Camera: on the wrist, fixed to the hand. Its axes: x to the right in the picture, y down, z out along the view.
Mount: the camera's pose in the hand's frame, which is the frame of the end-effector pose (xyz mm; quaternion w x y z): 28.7 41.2 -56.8 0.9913 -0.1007 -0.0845 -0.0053
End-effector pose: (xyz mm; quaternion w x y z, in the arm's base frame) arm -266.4 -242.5 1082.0 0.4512 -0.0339 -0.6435 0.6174
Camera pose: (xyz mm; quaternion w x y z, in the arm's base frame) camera -269.1 -172.2 1053.8 0.3928 -0.0235 -0.7384 0.5477
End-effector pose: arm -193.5 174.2 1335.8 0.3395 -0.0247 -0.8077 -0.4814
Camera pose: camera -170.6 142.9 1401.0 0.2633 -0.0951 -0.7810 -0.5583
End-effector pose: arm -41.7 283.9 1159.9 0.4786 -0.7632 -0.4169 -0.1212
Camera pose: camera 19.3 243.6 1179.8 0.3617 -0.8128 -0.4456 -0.1002
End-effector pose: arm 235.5 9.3 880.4 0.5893 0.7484 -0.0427 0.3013
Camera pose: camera 218.9 56.8 937.1 0.6575 0.7082 -0.1185 0.2280
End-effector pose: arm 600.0 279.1 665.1 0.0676 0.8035 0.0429 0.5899
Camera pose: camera 554.0 246.0 715.5 0.1547 0.8393 -0.0183 0.5208
